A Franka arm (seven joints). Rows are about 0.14 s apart.
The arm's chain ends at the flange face. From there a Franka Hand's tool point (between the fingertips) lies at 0.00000 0.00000 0.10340 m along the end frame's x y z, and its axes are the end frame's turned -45 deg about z.
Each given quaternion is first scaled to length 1.
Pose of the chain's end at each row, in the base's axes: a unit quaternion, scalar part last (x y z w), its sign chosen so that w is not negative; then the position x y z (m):
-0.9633, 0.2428, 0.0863, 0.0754, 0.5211, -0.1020, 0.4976
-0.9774, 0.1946, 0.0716, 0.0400, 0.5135, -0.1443, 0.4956
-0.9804, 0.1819, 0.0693, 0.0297, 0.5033, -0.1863, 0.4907
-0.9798, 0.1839, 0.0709, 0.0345, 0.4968, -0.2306, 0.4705
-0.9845, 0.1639, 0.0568, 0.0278, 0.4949, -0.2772, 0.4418
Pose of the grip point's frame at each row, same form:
-0.9829, -0.1443, 0.0509, 0.1027, 0.5077, -0.0826, 0.3969
-0.9775, -0.1943, 0.0508, 0.0644, 0.5006, -0.1333, 0.3936
-0.9754, -0.2071, 0.0527, 0.0540, 0.4904, -0.1777, 0.3885
-0.9756, -0.2050, 0.0523, 0.0590, 0.4837, -0.2209, 0.3684
-0.9722, -0.2253, 0.0418, 0.0474, 0.4843, -0.2696, 0.3392

